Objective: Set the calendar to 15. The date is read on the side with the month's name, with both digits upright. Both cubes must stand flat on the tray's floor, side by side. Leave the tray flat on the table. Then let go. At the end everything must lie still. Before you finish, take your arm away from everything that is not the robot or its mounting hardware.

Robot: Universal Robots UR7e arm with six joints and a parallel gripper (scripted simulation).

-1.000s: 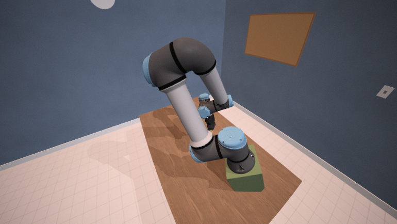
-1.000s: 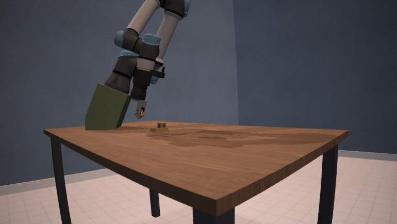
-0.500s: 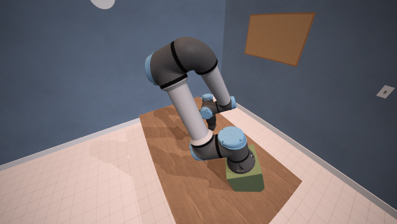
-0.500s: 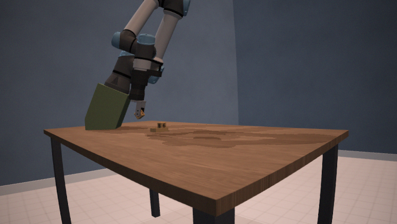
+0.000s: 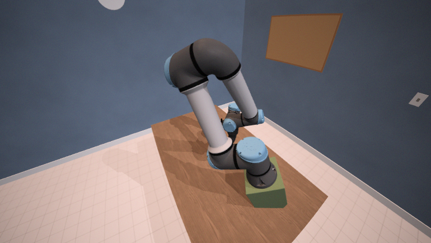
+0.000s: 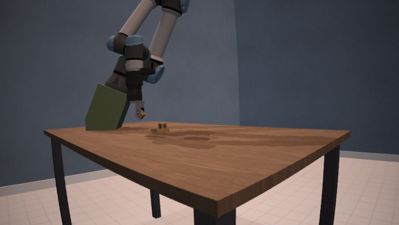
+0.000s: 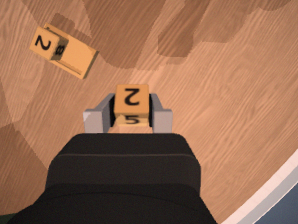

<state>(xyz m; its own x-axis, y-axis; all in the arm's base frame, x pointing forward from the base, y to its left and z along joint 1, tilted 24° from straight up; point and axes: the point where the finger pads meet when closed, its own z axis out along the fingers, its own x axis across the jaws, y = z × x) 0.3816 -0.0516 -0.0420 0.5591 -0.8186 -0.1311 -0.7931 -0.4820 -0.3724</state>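
Right now the wooden cube is 10 mm below my hand. Round my hand: wooden tray 110 mm to the left, 90 mm below, 10 mm behind.
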